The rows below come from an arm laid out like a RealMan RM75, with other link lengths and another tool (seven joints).
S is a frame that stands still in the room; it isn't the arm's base.
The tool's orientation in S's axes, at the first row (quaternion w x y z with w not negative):
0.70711, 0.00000, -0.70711, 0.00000
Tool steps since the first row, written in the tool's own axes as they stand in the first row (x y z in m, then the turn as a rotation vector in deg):
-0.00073, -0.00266, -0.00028, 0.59, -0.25, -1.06
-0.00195, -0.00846, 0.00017, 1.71, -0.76, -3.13
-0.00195, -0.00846, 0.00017, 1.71, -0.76, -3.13
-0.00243, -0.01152, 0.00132, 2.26, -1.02, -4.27
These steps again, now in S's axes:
0.00028, -0.00266, -0.00073, 1.06, -0.25, 0.59
-0.00017, -0.00846, -0.00195, 3.13, -0.76, 1.71
-0.00017, -0.00846, -0.00195, 3.13, -0.76, 1.71
-0.00132, -0.01152, -0.00243, 4.27, -1.02, 2.26

